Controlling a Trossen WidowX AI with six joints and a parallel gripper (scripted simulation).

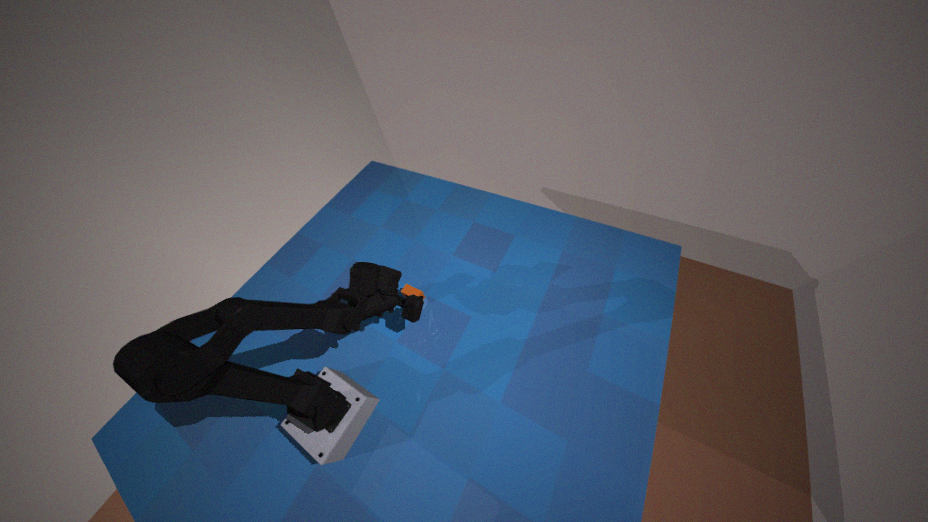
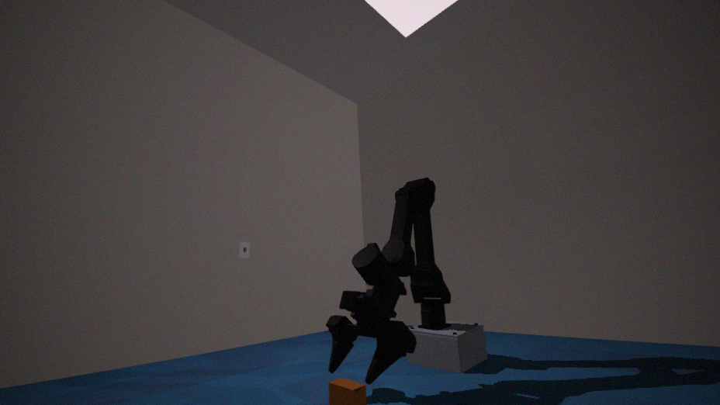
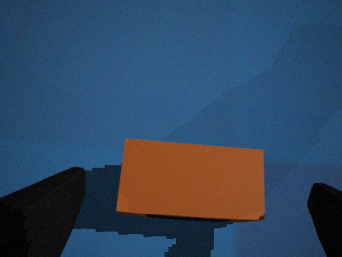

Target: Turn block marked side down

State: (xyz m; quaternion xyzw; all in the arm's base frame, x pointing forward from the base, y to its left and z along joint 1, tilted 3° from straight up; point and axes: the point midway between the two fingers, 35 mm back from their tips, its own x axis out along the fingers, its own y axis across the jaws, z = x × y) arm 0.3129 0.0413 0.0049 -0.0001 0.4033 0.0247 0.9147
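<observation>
Right now the orange block is 3 cm below my gripper tip.
</observation>
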